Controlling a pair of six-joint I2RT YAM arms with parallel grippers.
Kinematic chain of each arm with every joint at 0, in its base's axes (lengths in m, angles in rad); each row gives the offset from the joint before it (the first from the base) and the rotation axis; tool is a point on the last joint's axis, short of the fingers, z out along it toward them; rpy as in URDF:
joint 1: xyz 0 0 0.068 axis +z
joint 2: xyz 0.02 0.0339 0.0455 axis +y
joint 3: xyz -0.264 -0.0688 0 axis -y
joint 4: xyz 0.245 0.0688 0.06 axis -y
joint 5: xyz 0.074 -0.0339 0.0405 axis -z
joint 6: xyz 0.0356 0 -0.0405 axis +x
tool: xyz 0 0 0 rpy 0 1.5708 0
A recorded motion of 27 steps. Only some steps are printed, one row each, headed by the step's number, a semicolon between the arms.
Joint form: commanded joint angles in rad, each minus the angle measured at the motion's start. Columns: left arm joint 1, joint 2, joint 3, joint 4, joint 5, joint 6; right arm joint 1, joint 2, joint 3, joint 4, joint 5, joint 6.
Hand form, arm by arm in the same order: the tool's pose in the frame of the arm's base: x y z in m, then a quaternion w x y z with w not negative. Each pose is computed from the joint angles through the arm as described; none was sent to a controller.
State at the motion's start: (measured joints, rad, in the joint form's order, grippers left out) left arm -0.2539 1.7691 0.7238 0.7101 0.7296 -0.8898; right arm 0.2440 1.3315 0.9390 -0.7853 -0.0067 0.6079
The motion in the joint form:
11: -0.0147 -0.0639 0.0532 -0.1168 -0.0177 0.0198; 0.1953 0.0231 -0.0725 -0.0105 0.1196 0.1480
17: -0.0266 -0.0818 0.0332 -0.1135 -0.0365 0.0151; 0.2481 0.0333 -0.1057 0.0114 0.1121 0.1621
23: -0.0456 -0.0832 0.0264 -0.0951 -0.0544 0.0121; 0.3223 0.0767 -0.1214 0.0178 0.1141 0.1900
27: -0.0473 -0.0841 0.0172 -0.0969 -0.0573 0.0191; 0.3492 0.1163 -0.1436 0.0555 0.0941 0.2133
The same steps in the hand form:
11: 0.3270 -0.1141 0.1818 0.30429 -0.03344 0.78950 -0.53196; 0.2179 0.0980 0.2046 0.14941 0.16374 0.97453 0.03415
17: 0.3214 -0.1163 0.1819 0.30581 -0.03601 0.79037 -0.52962; 0.2100 0.1083 0.1939 0.13748 0.14400 0.97933 0.03580
23: 0.3188 -0.1217 0.1820 0.31007 -0.03237 0.78866 -0.52993; 0.2023 0.1241 0.1805 0.11592 0.12038 0.98561 0.02539
27: 0.3169 -0.1217 0.1795 0.30856 -0.03190 0.79123 -0.52700; 0.2001 0.1312 0.1669 0.09976 0.11723 0.98768 0.02806

